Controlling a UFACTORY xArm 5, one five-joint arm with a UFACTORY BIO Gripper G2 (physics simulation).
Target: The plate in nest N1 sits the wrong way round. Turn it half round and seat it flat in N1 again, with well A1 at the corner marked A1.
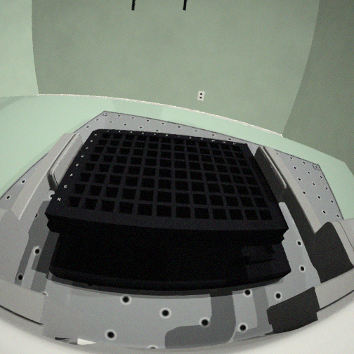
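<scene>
The black plate (165, 223) is between the two grey fingers of my gripper (169, 167), which is shut on its short sides. Its wells face up. Small white row letters run down its left edge, with H at the near left, and column marks run along its far edge. A dark nest (170, 277) shows below the plate's near edge, roughly in line with it. The plate hides most of the nest, and no A1 corner label shows. I cannot tell how large the gap between them is.
The grey perforated deck (165, 302) lies around and beneath the nest, with shadows across its near part. Its far edge runs behind the plate. Beyond it are a pale green surface and a green wall with a white outlet (201, 95). Two thin black bars show at the top.
</scene>
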